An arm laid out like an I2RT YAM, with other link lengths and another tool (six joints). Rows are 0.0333 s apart.
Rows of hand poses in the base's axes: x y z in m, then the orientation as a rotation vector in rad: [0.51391, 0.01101, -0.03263, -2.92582, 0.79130, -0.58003]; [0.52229, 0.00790, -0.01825, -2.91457, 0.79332, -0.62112]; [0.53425, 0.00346, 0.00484, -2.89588, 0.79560, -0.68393]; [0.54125, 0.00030, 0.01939, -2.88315, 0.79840, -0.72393]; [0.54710, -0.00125, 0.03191, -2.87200, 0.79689, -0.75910]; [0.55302, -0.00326, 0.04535, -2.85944, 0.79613, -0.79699]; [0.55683, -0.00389, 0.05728, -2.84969, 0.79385, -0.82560]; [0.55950, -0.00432, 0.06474, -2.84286, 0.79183, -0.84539]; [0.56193, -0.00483, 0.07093, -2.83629, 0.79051, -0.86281]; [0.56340, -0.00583, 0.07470, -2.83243, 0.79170, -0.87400]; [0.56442, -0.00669, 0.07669, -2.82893, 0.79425, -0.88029]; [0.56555, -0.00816, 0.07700, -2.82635, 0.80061, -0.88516]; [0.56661, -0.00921, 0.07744, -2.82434, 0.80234, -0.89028]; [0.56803, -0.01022, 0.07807, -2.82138, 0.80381, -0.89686]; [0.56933, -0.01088, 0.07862, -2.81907, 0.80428, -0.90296]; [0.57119, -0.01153, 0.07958, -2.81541, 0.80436, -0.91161]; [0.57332, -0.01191, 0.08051, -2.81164, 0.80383, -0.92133]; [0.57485, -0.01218, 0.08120, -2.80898, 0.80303, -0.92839]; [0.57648, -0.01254, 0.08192, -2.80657, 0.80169, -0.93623]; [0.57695, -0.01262, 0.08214, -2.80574, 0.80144, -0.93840]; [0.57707, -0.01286, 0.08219, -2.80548, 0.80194, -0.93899]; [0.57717, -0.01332, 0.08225, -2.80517, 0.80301, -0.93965]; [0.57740, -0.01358, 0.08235, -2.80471, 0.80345, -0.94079]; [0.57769, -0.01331, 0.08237, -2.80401, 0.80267, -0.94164]
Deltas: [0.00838, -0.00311, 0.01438, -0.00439, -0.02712, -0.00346]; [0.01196, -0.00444, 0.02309, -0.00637, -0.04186, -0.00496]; [0.00700, -0.00316, 0.01455, -0.00414, -0.02672, -0.00419]; [0.00585, -0.00155, 0.01252, -0.00378, -0.02373, -0.00115]; [0.00592, -0.00201, 0.01344, -0.00412, -0.02562, -0.00191]; [0.00381, -0.00063, 0.01193, -0.00308, -0.01954, -0.00037]; [0.00267, -0.00043, 0.00746, -0.00219, -0.01356, 0.00000]; [0.00243, -0.00051, 0.00619, -0.00159, -0.01211, -0.00029]; [0.00147, -0.00100, 0.00377, -0.00148, -0.00744, -0.00161]; [0.00102, -0.00086, 0.00199, 0.00020, -0.00456, -0.00206]; [0.00113, -0.00147, 0.00031, -0.00018, -0.00308, -0.00456]; [0.00106, -0.00105, 0.00044, -0.00057, -0.00339, -0.00152]; [0.00142, -0.00101, 0.00063, -0.00039, -0.00458, -0.00142]; [0.00130, -0.00066, 0.00055, -0.00071, -0.00414, -0.00076]; [0.00186, -0.00065, 0.00096, -0.00067, -0.00608, -0.00066]; [0.00213, -0.00038, 0.00093, -0.00105, -0.00673, -0.00036]; [0.00153, -0.00027, 0.00069, -0.00083, -0.00489, 0.00000]; [0.00163, -0.00036, 0.00072, -0.00139, -0.00523, 0.00025]; [0.00047, -0.00008, 0.00022, -0.00025, -0.00151, 0.00000]; [0.00012, -0.00024, 0.00005, -0.00006, -0.00037, -0.00038]; [0.00010, -0.00046, 0.00006, -0.00007, -0.00038, -0.00077]; [0.00023, -0.00026, 0.00010, -0.00013, -0.00075, -0.00038]; [0.00029, 0.00027, 0.00002, 0.00024, -0.00082, 0.00050]
